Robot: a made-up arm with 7 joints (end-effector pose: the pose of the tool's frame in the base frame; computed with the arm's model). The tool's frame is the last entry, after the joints.
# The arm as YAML. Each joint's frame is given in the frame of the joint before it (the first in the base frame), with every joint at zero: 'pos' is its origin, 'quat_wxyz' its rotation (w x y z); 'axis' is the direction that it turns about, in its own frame. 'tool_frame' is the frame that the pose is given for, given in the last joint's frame.
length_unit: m
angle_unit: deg
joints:
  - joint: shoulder
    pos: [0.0, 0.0, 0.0]
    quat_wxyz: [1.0, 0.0, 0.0, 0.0]
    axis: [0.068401, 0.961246, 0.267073]
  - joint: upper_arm
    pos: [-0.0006, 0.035, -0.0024]
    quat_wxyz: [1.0, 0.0, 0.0, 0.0]
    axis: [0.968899, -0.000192, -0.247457]
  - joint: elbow
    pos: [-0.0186, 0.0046, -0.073]
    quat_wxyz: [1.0, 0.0, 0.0, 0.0]
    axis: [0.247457, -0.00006, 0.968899]
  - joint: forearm
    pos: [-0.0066, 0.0, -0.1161]
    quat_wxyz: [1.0, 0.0, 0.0, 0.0]
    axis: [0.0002, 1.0, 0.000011]
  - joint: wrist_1
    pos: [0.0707, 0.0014, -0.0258]
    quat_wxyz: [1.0, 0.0, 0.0, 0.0]
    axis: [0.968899, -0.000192, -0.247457]
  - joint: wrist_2
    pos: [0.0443, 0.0, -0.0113]
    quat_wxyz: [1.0, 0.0, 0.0, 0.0]
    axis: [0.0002, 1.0, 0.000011]
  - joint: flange
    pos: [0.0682, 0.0, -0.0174]
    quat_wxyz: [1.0, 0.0, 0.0, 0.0]
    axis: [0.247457, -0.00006, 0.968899]
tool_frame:
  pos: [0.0, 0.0, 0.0]
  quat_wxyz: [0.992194, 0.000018, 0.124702, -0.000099]
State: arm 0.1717 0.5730 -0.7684 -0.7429 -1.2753 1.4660 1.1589
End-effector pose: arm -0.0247 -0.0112 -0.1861 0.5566 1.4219 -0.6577
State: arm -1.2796 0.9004 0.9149 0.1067 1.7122 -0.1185 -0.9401
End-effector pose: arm 0.1673 0.2566 0.1427 1.3712 0.4737 0.9123
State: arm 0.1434 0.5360 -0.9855 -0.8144 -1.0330 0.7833 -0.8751
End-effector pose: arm -0.0057 -0.0509 -0.1671 -1.1710 0.8020 -2.1398
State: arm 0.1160 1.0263 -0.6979 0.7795 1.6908 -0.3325 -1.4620
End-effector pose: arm -0.0080 0.2629 -0.2798 -0.8552 -1.6068 1.3858
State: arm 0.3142 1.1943 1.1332 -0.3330 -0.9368 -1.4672 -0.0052
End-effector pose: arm 0.0364 0.1979 0.0842 0.6314 -1.9973 -0.2171
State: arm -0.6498 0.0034 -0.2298 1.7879 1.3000 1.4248 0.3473
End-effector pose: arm 0.1202 0.0982 -0.2962 2.5391 1.5317 0.1090
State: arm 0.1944 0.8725 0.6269 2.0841 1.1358 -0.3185 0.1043
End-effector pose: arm -0.1673 0.2694 -0.2196 0.7172 2.1304 -0.0309
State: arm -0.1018 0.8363 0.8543 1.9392 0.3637 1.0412 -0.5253
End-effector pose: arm -0.1094 0.2342 -0.2359 -1.0589 2.3090 0.8705
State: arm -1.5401 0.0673 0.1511 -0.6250 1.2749 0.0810 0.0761
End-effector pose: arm 0.1511 0.0024 0.1511 0.5967 -1.6376 1.0345
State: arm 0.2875 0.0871 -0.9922 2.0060 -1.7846 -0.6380 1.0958
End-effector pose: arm -0.1811 0.1444 -0.2864 1.1987 1.1640 1.8975
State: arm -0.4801 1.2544 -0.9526 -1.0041 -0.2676 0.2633 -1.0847
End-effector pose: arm 0.1103 0.0263 -0.1059 0.7222 0.3351 -2.2969
